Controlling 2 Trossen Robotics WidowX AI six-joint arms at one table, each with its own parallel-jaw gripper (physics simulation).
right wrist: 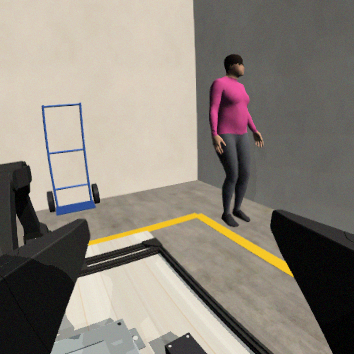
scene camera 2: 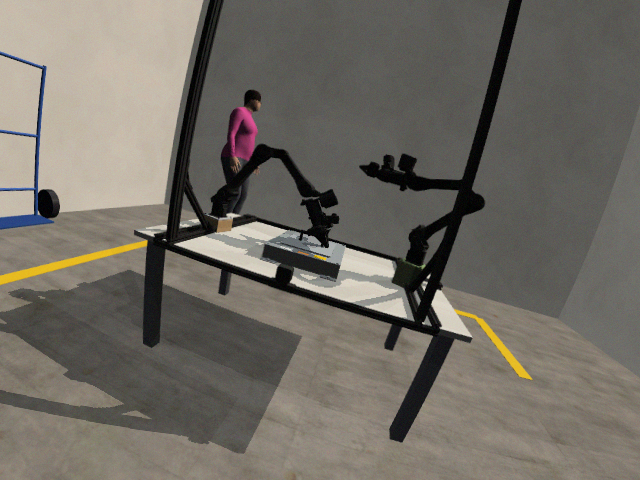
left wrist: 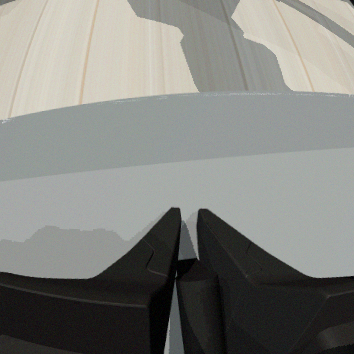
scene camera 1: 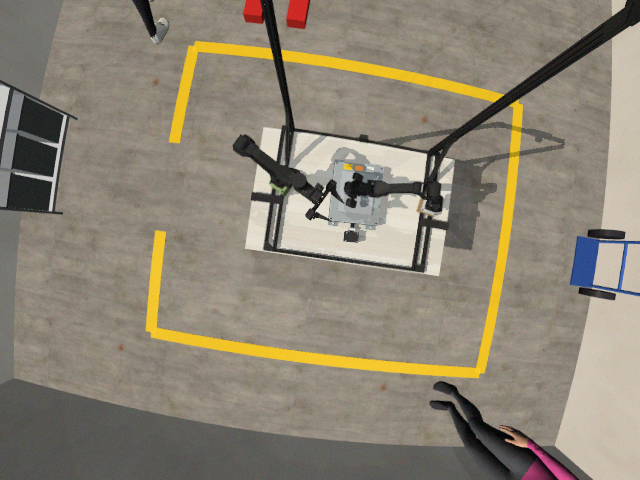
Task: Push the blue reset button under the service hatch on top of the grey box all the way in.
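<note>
The grey box (scene camera 1: 383, 219) (scene camera 2: 299, 259) (left wrist: 150, 130) (right wrist: 107, 338) lies on the table. Its lighter hatch (left wrist: 280, 200) looks flat. The blue button does not show; the hatch or the gripper hides it. My left gripper (scene camera 2: 324, 243) (left wrist: 187, 216) points down at the hatch, with its fingers nearly together around the black handle bar (left wrist: 197, 300), whose end shows between them in the left wrist view. My right gripper (scene camera 1: 338, 212) (scene camera 2: 362, 167) (right wrist: 180, 224) is open and empty, raised high near the box's side.
A small black block (scene camera 1: 351, 236) (scene camera 2: 283, 274) (right wrist: 185, 345) stands beside the box. Black frame rails (scene camera 1: 341, 260) edge the table, with posts (scene camera 2: 193, 113) rising from them. The right arm reaches in over the table from the opposite side. A person (scene camera 2: 240, 136) (right wrist: 232, 107) stands beyond the table.
</note>
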